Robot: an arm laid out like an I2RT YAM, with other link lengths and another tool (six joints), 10 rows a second.
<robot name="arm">
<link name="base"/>
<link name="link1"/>
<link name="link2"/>
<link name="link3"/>
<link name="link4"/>
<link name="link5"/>
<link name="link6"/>
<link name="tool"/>
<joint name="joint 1" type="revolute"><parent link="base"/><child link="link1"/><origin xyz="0 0 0.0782" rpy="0 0 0"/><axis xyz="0 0 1"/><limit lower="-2.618" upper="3.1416"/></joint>
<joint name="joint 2" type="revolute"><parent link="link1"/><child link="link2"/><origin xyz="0.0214 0.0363 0.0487" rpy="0 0 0"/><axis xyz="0 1 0"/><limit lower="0" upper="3.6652"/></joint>
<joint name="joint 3" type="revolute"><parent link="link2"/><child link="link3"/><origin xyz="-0.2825 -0.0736 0" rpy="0 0 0"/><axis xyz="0 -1 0"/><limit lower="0" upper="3.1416"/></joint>
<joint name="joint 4" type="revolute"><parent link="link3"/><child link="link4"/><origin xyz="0.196 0.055 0.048" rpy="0 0 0"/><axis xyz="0 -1 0"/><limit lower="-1.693" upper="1.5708"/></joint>
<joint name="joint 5" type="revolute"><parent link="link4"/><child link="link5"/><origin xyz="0.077 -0.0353 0.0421" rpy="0 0 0"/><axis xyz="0 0 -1"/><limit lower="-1.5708" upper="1.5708"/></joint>
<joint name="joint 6" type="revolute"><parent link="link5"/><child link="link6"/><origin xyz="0.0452 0 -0.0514" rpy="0 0 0"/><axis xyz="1 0 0"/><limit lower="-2.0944" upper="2.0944"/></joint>
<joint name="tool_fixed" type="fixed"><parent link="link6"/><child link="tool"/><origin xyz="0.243 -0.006 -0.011" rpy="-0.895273 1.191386 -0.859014"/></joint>
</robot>
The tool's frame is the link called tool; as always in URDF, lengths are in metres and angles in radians.
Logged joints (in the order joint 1, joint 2, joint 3, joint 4, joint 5, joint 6), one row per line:
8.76 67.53 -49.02 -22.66 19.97 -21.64
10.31 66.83 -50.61 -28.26 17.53 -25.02
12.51 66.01 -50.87 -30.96 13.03 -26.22
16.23 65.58 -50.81 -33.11 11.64 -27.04
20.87 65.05 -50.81 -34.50 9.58 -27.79
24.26 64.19 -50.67 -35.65 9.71 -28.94
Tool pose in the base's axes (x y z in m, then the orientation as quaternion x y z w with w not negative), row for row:
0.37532 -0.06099 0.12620 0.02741 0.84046 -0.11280 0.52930
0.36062 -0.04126 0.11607 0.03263 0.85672 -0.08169 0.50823
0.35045 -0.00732 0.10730 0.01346 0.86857 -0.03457 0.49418
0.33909 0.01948 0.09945 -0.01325 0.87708 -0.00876 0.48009
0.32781 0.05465 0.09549 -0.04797 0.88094 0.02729 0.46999
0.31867 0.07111 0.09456 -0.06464 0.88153 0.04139 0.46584
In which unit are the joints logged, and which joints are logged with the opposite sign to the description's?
The joints are logged in degrees. Opposite sign: joint 3, joint 6.
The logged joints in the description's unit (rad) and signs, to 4 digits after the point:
0.1529 1.1786 0.8556 -0.3955 0.3485 0.3777
0.1799 1.1664 0.8833 -0.4932 0.3060 0.4367
0.2183 1.1521 0.8878 -0.5404 0.2274 0.4576
0.2833 1.1446 0.8868 -0.5779 0.2032 0.4719
0.3643 1.1353 0.8868 -0.6021 0.1672 0.4850
0.4234 1.1203 0.8844 -0.6222 0.1695 0.5051

